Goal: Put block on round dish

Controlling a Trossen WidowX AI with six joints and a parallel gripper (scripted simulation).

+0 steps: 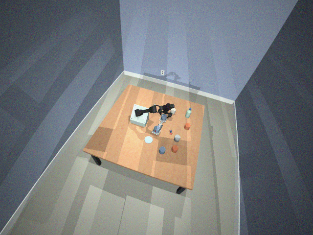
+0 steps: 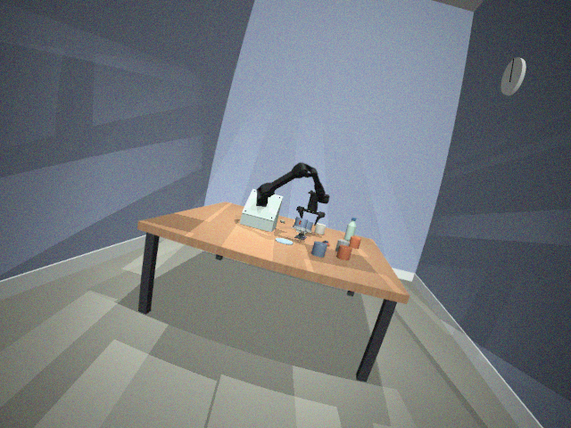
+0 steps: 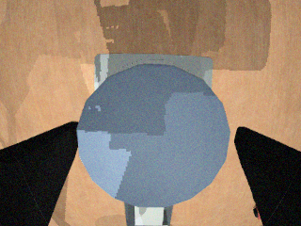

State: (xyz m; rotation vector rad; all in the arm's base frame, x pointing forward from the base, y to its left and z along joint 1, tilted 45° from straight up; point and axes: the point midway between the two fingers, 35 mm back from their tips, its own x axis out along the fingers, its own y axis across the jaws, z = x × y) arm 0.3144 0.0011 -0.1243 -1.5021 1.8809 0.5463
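Right now the pale green block is 3 cm below my gripper tip. Round my gripper tip: red toy car: 18 cm to the right, 12 cm ahead, 6 cm below; then grey cylinder: 29 cm to the right, 20 cm ahead, 3 cm below; then white cup: 16 cm to the left, 13 cm ahead, 3 cm below.
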